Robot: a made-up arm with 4 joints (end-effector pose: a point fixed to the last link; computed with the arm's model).
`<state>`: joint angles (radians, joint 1 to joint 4).
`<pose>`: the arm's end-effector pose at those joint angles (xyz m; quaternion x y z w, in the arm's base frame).
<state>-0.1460 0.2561 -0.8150 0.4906</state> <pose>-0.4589 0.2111 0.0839 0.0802 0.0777 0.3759 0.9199</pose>
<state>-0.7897 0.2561 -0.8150 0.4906</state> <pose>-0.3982 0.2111 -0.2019 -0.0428 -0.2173 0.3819 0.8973</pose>
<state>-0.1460 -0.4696 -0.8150 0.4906</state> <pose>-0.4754 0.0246 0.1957 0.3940 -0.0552 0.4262 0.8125</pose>
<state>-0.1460 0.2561 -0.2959 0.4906</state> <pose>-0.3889 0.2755 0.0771 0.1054 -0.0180 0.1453 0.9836</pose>
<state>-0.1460 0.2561 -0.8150 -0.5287</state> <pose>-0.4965 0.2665 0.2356 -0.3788 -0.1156 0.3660 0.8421</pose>
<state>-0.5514 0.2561 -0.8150 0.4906</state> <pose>-0.4422 0.2111 -0.1013 0.0029 -0.1091 0.3843 0.9167</pose>
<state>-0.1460 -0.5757 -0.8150 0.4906</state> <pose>-0.4760 -0.0077 0.1999 0.4365 -0.0745 0.4289 0.7874</pose>
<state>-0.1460 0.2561 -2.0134 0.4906</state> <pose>-0.4541 0.0088 0.1381 0.0050 0.2687 0.7893 0.5520</pose>
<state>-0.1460 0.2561 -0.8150 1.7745</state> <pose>-0.5650 0.3000 -0.0654 0.6150 0.2873 0.2545 0.6888</pose>
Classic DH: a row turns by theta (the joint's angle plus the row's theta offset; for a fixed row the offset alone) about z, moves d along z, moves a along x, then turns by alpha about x. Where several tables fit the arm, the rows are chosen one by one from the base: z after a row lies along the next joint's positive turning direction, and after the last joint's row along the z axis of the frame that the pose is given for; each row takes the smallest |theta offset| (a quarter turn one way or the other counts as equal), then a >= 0, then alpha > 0; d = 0 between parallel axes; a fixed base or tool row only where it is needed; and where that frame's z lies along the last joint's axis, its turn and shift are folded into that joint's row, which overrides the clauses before.
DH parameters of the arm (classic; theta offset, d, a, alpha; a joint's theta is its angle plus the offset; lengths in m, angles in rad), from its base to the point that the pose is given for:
base (fixed): 0 0.032 0 -1.5708
joint 1: 1.5708 -0.031 0.071 -1.5708
joint 2: -1.5708 0.287 0.091 -1.5708
joint 3: 0 -0.308 0.339 -1.5708
joint 4: 0 -0.04 -0.169 -1.5708
tool (fixed): -1.5708 0.018 0 0

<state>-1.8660 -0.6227 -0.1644 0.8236</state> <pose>-0.1428 0.0922 -0.3887 0.3271 -0.5954 0.5785 0.4515</pose>
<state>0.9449 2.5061 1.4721 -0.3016</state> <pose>-0.4377 0.0720 -0.1501 -0.7887 -0.4774 0.0626 0.3823</pose>
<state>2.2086 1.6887 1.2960 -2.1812</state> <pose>-0.3800 0.3725 0.1446 0.8579 0.1874 -0.4021 0.2591</pose>
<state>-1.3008 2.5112 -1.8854 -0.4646</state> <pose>0.2524 0.2109 -0.5162 -0.7211 0.5204 -0.0194 0.4570</pose>
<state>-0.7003 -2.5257 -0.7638 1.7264</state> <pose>-0.4238 -0.3674 -0.3282 -0.6229 -0.0316 -0.5930 0.5092</pose>
